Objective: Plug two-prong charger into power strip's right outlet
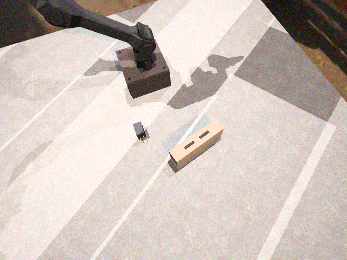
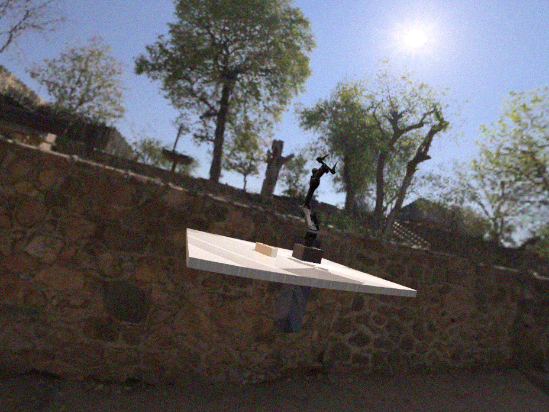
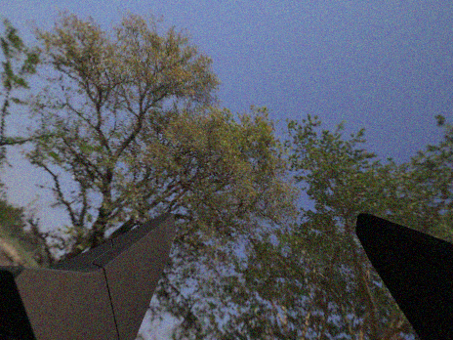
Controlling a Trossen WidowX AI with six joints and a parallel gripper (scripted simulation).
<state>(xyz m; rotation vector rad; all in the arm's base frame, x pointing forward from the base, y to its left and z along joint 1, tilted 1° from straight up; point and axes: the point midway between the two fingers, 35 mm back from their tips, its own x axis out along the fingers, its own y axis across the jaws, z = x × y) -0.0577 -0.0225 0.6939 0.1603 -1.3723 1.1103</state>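
My gripper tip is 810 mm above the two-prong charger, 270 mm short of it and 150 mm to the left of it.
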